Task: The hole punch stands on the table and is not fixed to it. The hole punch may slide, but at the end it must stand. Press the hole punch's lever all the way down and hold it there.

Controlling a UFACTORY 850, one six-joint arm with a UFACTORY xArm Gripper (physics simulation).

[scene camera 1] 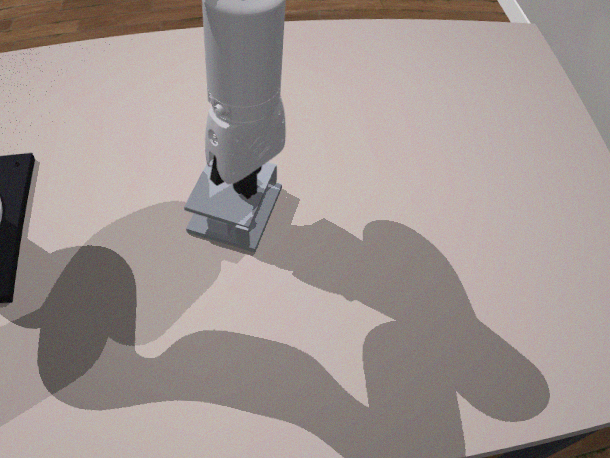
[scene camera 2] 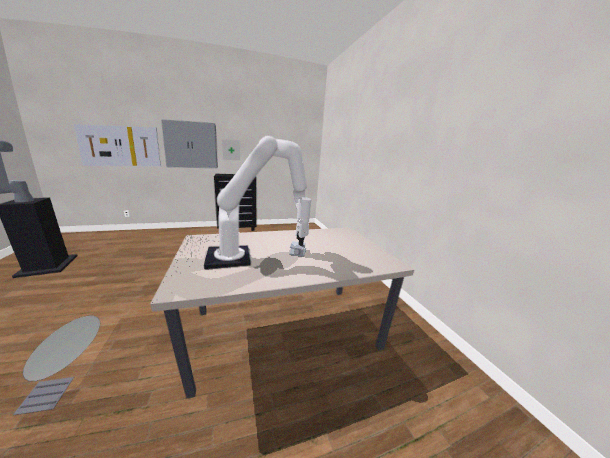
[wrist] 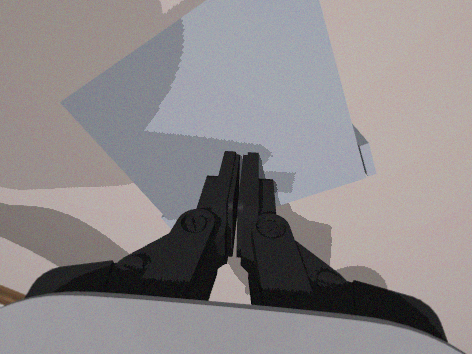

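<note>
The grey-blue hole punch point(scene camera 2: 297, 249) stands upright on its flat base point(scene camera 1: 262, 231) on the table. Its broad lever plate point(scene camera 1: 215, 207) point(wrist: 225, 90) lies above the base, with a visible gap between them at the near edge in scene camera 1. My gripper point(wrist: 241, 176) point(scene camera 2: 301, 243) is shut and empty, pointing down over the lever. In the wrist view the closed tips overlap the lever plate towards one end. In scene camera 1 the gripper body partly hides the fingers, and whether the tips touch the lever cannot be told.
The punch and arm stand on a pale table point(scene camera 1: 425, 125) point(scene camera 2: 345, 245). The arm's black base plate point(scene camera 1: 17, 220) point(scene camera 2: 212, 260) lies to the left of the punch. Arm shadows cross the tabletop. A grey wall point(scene camera 1: 575, 45) point(scene camera 2: 450, 150) rises beyond the table's right side.
</note>
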